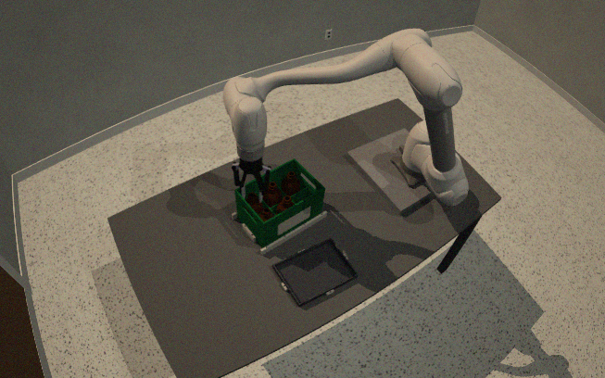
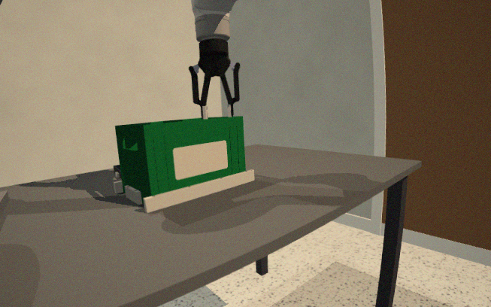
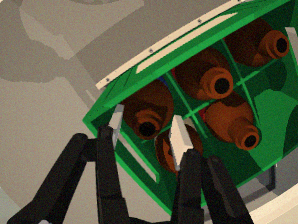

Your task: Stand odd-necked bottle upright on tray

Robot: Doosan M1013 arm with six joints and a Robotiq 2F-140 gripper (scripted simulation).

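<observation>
My hand is 90 mm above the bottle, 80 mm to the right of it and 20 mm past it. Round my hand: crate (100 mm behind, 90 mm below, 20 mm to the left); then black tray (300 mm to the left, 160 mm below, 120 mm behind).
</observation>
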